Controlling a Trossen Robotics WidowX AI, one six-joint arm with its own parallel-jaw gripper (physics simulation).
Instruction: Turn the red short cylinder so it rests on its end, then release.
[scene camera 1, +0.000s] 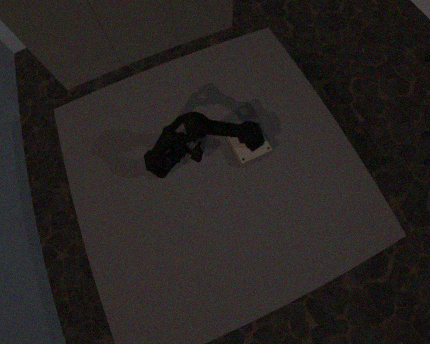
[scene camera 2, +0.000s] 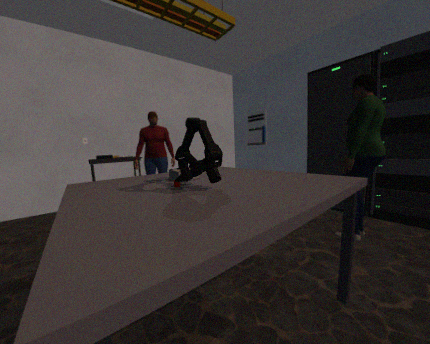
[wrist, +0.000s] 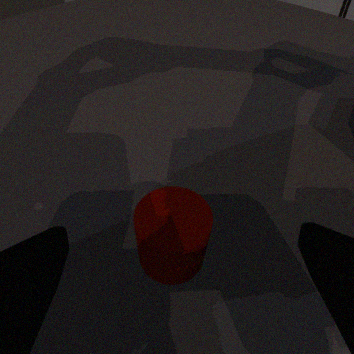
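Note:
The red short cylinder (wrist: 173, 220) (scene camera 2: 177, 184) stands on its end on the table, its round top and part of its side showing in the wrist view. In scene camera 1 it does not show; the arm hides that area. My gripper (wrist: 185, 236) is open and empty. Its two dark fingers stand wide apart, one at the left and one at the right of the cylinder in the wrist view, with space between each finger and the cylinder. In scene camera 2 the gripper is low over the table, close to the cylinder, its fingers too dark to tell apart.
The arm (scene camera 1: 192, 120) (scene camera 2: 203, 137) is bent over the table (scene camera 1: 215, 240) (scene camera 2: 165, 240). A pale base plate (scene camera 1: 245, 154) with small holes lies under its base. Arm shadows cross the table around the cylinder. Two people (scene camera 2: 154, 142) (scene camera 2: 367, 125) stand beyond the table.

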